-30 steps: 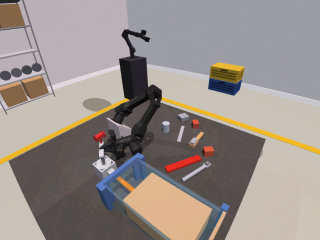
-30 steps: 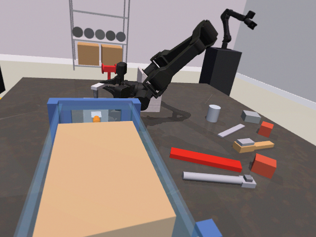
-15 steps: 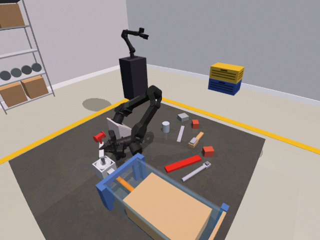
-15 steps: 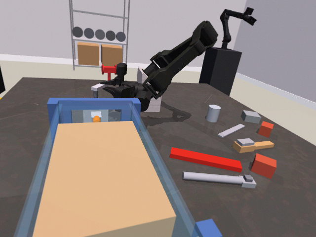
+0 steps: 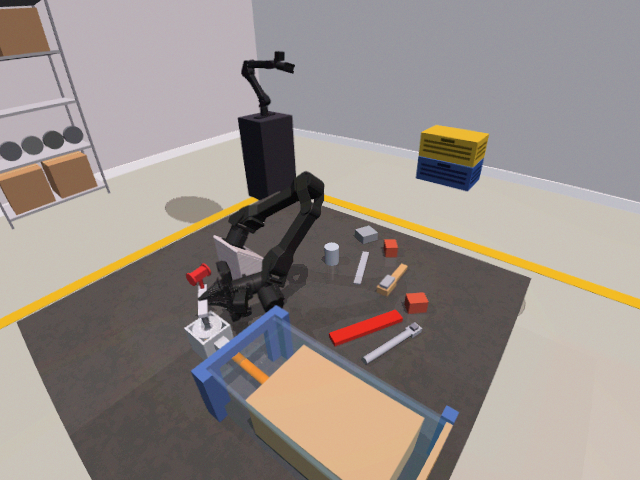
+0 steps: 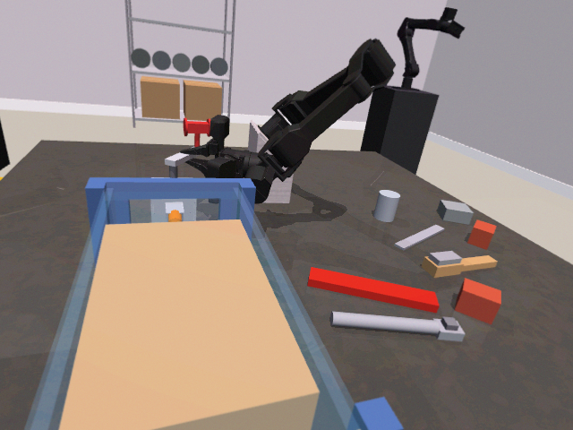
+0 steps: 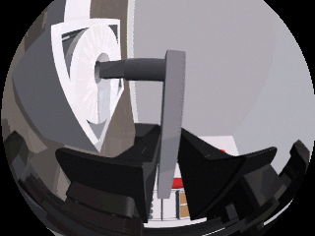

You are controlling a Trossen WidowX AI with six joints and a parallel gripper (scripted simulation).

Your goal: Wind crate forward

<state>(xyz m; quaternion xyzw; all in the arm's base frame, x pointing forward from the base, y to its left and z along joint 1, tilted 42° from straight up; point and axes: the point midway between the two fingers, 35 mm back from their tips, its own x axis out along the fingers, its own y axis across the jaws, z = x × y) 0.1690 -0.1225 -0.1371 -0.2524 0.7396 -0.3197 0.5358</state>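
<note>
The red knob is 40 mm behind my gripper tip, 30 mm to the left of it and 40 mm above it. The rest, counted from my gripper tip: winch handle 10 mm behind, 20 mm to the left, 10 mm above; white winch 30 mm ahead, 20 mm to the right, 110 mm below; clear-panelled cubby 450 mm ahead, 30 mm to the left, 30 mm below.
</note>
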